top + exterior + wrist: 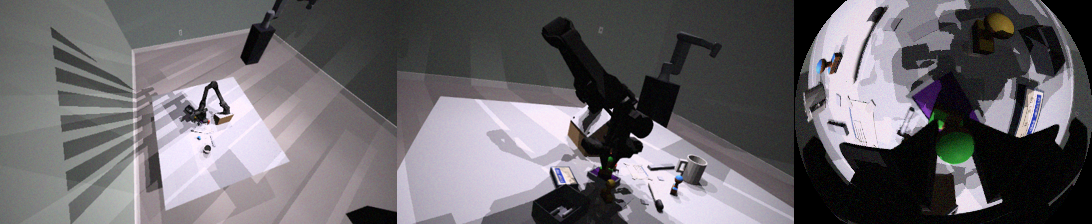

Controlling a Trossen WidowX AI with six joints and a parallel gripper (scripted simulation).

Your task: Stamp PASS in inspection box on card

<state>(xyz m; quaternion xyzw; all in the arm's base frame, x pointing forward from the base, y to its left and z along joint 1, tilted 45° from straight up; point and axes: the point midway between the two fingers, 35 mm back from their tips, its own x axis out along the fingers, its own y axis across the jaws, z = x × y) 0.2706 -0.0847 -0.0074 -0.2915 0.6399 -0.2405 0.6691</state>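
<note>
Right now the purple ink pad is 30 mm below my gripper tip. Round my gripper tip: yellow-knobbed stamp 90 mm ahead, 40 mm to the right, 20 mm below; green-knobbed stamp right at my gripper tip; red-knobbed stamp 60 mm behind, 50 mm to the left, 20 mm below.
</note>
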